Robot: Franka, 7 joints.
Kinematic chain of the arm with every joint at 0, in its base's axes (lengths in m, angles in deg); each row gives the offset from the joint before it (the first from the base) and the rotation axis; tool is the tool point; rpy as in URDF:
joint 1: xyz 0 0 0.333 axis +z
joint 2: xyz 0 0 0 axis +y
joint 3: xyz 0 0 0.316 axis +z
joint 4: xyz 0.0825 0 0 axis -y
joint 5: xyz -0.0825 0 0.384 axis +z
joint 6: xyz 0 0 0 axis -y
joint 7: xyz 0.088 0 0 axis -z
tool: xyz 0 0 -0.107 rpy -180 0 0
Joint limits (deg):
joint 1: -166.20..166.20
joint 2: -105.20..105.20
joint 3: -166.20..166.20
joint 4: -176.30..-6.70
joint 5: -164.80..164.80
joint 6: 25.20..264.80
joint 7: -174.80..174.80
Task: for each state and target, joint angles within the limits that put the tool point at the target. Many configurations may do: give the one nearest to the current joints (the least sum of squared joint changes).
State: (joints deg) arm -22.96 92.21 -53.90 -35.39 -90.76 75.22 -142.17
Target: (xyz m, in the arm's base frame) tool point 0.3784 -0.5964 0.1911
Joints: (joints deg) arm -26.68 94.01 -53.44 -50.93 -81.71 55.62 -142.17
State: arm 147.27 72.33 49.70 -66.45 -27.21 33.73 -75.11
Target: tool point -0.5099 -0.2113 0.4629
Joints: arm 160.77 48.98 71.07 -69.62 -20.16 27.05 -75.11
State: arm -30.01 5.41 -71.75 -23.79 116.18 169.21 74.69
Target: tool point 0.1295 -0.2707 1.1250
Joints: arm -24.23 13.93 -69.21 -19.30 115.07 158.71 74.69
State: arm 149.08 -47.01 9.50 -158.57 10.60 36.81 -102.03
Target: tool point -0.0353 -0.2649 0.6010
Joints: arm 166.20 -72.55 37.40 -121.28 27.45 33.40 -102.03
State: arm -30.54 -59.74 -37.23 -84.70 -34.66 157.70 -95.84
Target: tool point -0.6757 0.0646 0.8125
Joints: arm -31.44 -77.09 -44.98 -56.34 -31.85 159.46 -95.84
